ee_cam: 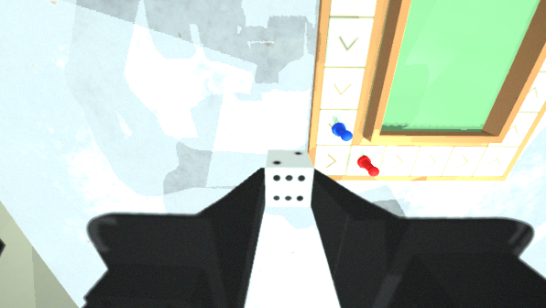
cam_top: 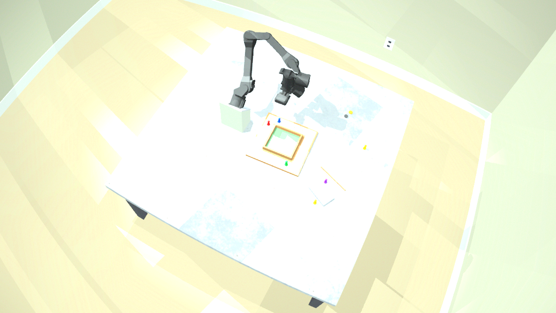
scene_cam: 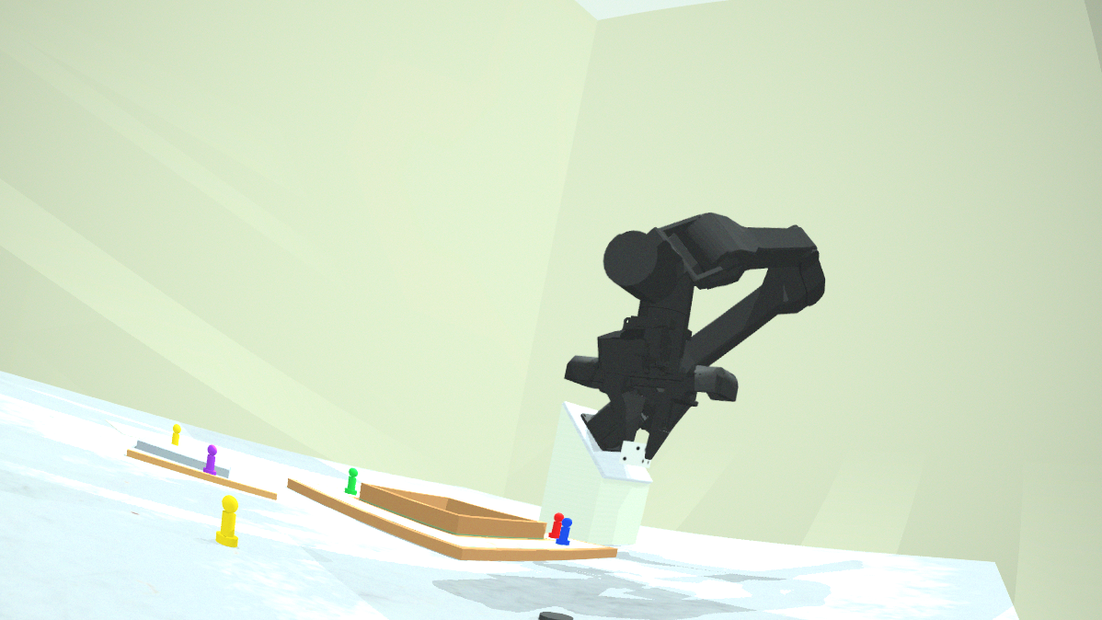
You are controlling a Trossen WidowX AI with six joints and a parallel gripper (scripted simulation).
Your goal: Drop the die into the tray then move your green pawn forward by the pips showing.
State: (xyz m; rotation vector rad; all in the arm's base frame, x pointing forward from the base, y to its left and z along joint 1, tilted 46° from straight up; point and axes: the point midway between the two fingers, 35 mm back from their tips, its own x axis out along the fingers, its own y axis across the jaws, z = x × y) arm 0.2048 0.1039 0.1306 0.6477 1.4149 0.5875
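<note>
The green pawn lies 130 mm ahead of my gripper tip, 290 mm to the right of it and 100 mm below it. From my gripper tip the other things lie so: blue pawn: 70 mm to the right, 100 mm below; then red pawn: 50 mm behind, 110 mm to the right, 100 mm below; then white die: right at my gripper tip.
</note>
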